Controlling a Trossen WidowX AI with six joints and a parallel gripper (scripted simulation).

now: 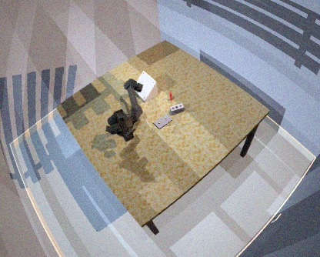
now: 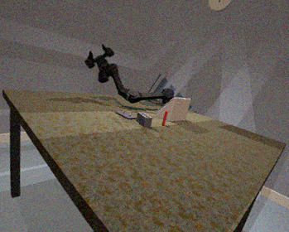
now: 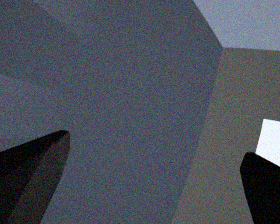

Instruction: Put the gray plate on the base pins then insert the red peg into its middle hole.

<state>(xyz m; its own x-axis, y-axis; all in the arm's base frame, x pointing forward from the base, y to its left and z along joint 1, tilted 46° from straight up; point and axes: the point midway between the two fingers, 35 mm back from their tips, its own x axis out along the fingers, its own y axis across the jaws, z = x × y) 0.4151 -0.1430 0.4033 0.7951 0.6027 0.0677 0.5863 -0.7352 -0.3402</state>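
Now: the gray plate 410 mm to the left of my gripper tip, 310 mm below it and 40 mm behind it. Also, from my gripper tip: red peg (470 mm to the left, 300 mm below, 150 mm behind).
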